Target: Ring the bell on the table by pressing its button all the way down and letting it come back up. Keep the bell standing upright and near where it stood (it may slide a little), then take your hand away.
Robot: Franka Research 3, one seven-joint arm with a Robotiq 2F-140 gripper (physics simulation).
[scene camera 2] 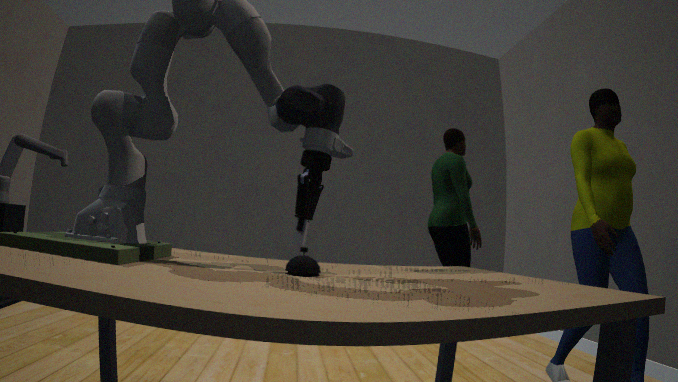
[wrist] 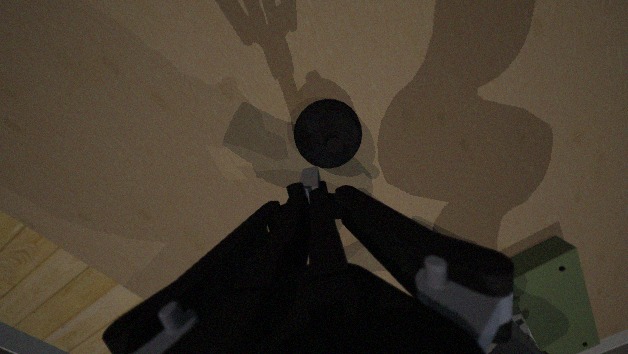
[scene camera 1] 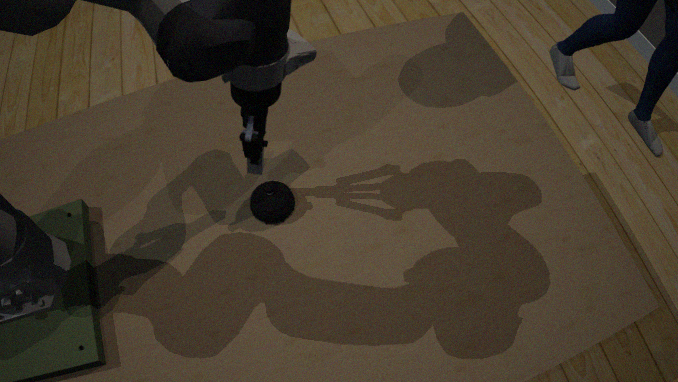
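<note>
The black dome bell [scene camera 1: 272,203] [scene camera 2: 303,266] [wrist: 328,133] stands upright on the table [scene camera 1: 500,150] [scene camera 2: 210,295]. Its small button [scene camera 2: 304,249] sticks up from the top of the dome in the scene camera 2 view. My gripper [scene camera 1: 254,169] [scene camera 2: 304,244] [wrist: 313,179] is shut with nothing between its fingers and points down. In the scene camera 2 view its tips are right above or in line with the button; whether they touch it I cannot tell. In the wrist view the tips show just below the dome's edge, and the dome is not covered by them.
The arm's green base plate [scene camera 1: 92,320] [scene camera 2: 120,254] [wrist: 560,290] lies on the table at the left in both scene views. Shadows of the arm fall around the bell. Two people, one in green [scene camera 2: 450,190] and one in yellow [scene camera 2: 604,175], stand beyond the table.
</note>
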